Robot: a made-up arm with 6 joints.
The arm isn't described. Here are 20 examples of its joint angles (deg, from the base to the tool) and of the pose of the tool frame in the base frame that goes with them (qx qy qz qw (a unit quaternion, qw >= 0); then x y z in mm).
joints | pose
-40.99 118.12 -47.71 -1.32 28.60 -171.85 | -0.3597 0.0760 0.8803 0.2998 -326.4 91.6 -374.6
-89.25 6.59 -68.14 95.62 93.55 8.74 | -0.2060 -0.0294 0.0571 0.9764 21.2 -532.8 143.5
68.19 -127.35 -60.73 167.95 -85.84 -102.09 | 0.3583 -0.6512 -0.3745 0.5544 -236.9 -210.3 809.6
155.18 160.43 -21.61 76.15 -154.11 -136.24 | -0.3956 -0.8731 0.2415 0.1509 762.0 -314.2 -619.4
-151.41 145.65 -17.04 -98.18 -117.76 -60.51 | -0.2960 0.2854 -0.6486 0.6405 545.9 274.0 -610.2
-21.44 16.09 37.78 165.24 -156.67 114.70 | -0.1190 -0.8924 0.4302 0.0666 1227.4 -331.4 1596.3
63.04 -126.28 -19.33 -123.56 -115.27 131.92 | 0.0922 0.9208 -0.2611 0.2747 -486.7 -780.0 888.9
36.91 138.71 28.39 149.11 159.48 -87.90 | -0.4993 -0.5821 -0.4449 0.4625 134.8 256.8 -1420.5
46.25 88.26 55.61 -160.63 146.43 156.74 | -0.4493 0.8271 -0.2994 0.1564 1137.5 1386.0 -306.3
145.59 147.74 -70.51 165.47 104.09 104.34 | -0.3336 -0.4427 -0.8315 0.0359 274.2 -357.9 226.9
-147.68 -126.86 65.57 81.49 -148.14 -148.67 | 0.0605 -0.8668 0.4812 0.1159 1473.9 957.9 -597.7
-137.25 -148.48 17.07 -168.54 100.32 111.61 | -0.2592 -0.6677 -0.5221 0.4631 1219.3 933.6 -134.0
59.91 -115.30 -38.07 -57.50 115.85 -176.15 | -0.0207 0.2053 -0.5214 0.8280 -147.0 -409.0 991.6
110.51 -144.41 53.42 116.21 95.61 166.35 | 0.2970 -0.6627 0.6868 0.0305 476.1 -1455.6 -869.8
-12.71 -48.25 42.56 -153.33 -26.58 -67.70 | -0.5654 -0.3005 -0.7673 0.0347 -561.6 259.5 2005.8
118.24 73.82 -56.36 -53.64 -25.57 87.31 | 0.7173 -0.5107 -0.4564 0.1279 59.2 71.5 -222.6
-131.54 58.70 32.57 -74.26 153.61 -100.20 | -0.7291 -0.6258 -0.1392 0.2395 -1148.3 -1236.7 148.1
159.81 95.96 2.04 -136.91 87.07 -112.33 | 0.8012 0.1621 0.1136 0.5648 -691.0 141.3 -886.7
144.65 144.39 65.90 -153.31 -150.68 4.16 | -0.0596 -0.8093 -0.1120 0.5735 -620.5 281.3 -1508.6
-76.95 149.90 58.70 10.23 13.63 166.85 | -0.6079 0.4847 0.4699 0.4180 -39.1 -463.1 -1564.0
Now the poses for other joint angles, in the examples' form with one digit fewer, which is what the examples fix.
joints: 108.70 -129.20 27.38 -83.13 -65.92 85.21
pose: 0.348 -0.905 0.238 0.054 543 -1551 328
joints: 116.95 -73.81 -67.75 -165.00 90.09 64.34
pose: 0.071 0.634 0.076 0.767 -247 176 633
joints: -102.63 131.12 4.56 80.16 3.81 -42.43
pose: 0.579 0.617 -0.154 0.510 -49 -104 -1248
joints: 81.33 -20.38 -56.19 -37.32 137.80 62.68
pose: 0.078 -0.543 -0.160 0.821 196 522 408
